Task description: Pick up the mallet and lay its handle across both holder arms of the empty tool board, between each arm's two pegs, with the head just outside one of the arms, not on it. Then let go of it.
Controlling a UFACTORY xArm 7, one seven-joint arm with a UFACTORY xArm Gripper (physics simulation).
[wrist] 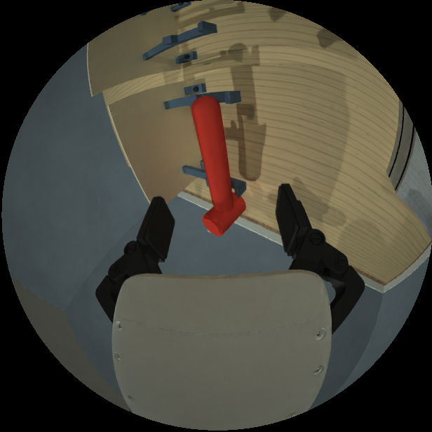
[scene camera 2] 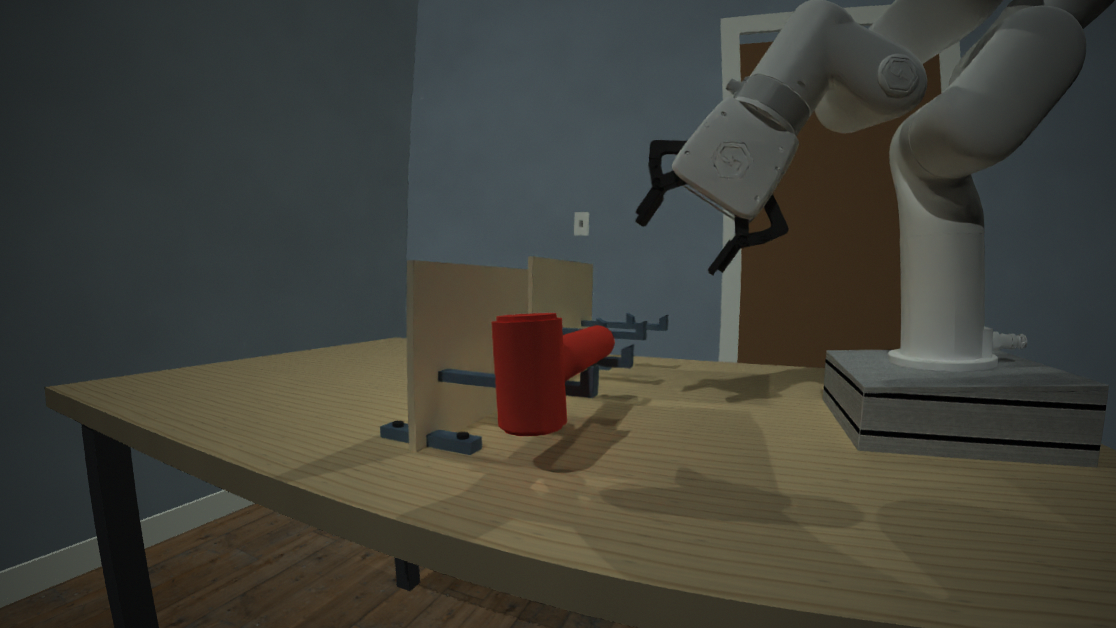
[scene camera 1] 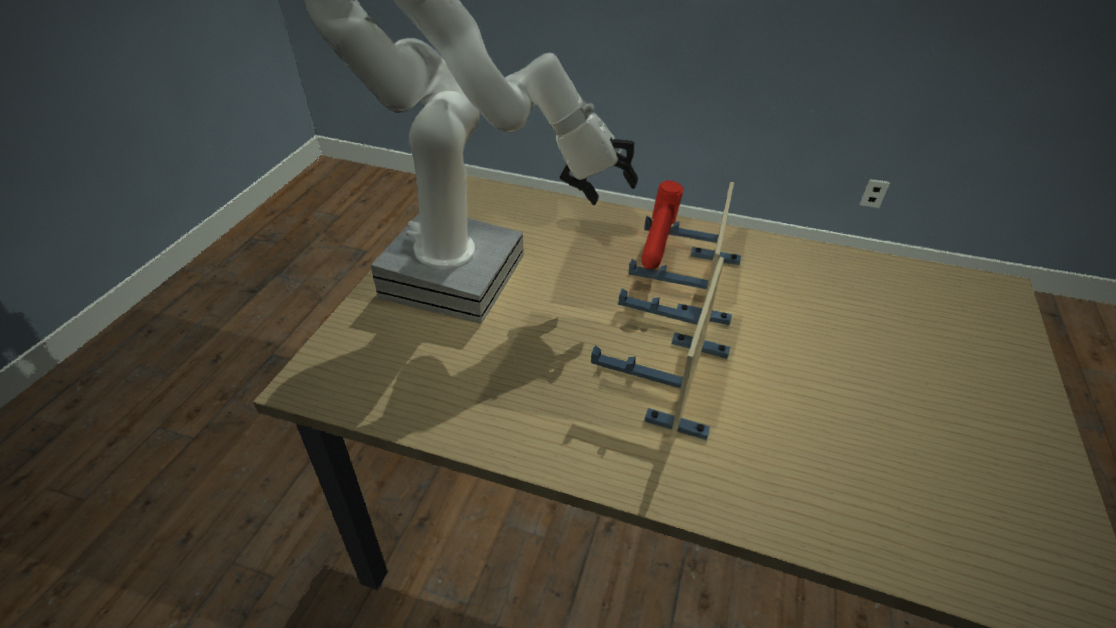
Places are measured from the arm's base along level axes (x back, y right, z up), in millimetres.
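Pixels of known places: gripper, fingertip midpoint: (scene camera 2: pixel 674 248) (scene camera 1: pixel 615 193); arm's base at its link origin: (scene camera 2: pixel 940 362) (scene camera 1: pixel 444 250).
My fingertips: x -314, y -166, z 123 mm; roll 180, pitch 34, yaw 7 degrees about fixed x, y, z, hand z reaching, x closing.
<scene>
Ahead of a thing's pixels: the offset from my fingertips to its top centre. "pt": to the spot under its first point. Level surfaces: height alone.
The red mallet @(dx -87, dy -71, dz -63 mm) (scene camera 1: pixel 661 226) (scene camera 2: pixel 530 374) (wrist: pixel 214 150) lies with its handle across both blue arms (scene camera 1: pixel 696 233) (scene camera 1: pixel 686 278) of one tool board (scene camera 1: pixel 726 214) (scene camera 2: pixel 460 312) (wrist: pixel 142 145). Its handle appears to lie between each arm's pegs, though it partly hides them in the wrist view. Its head is just outside one arm, off the table. The other tool board (scene camera 1: pixel 707 300) (scene camera 2: pixel 561 285) (wrist: pixel 117 62) has two bare arms (scene camera 1: pixel 651 371) (scene camera 1: pixel 671 309). My gripper (scene camera 1: pixel 614 193) (scene camera 2: pixel 677 247) (wrist: pixel 220 203) is open and empty, above and to the robot-base side of the mallet, apart from it.
The boards stand end to end on the wooden table @(dz -203 mm) (scene camera 1: pixel 897 390) (scene camera 2: pixel 312 390), on blue feet @(pt dx -250, dy +390, dz -159 mm) (scene camera 1: pixel 676 422) @(pt dx -228, dy +92, dz -27 mm) (scene camera 1: pixel 715 256). The grey base block (scene camera 1: pixel 448 269) (scene camera 2: pixel 967 417) stands under the arm, on the pegs' side of the boards. A wall is beyond the table edge.
</scene>
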